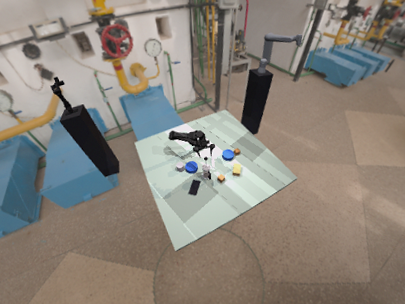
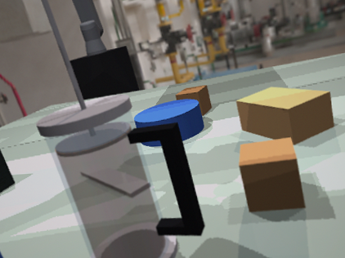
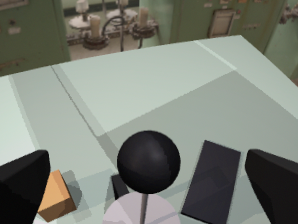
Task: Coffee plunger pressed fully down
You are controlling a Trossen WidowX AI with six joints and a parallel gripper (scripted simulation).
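The coffee press lies 140 mm below my gripper tip and 20 mm ahead of it. From my gripper tip the other things lie so: tan box 290 mm to the left, 250 mm below, 70 mm ahead; then grey cylinder 240 mm below, 210 mm to the right, 160 mm behind.
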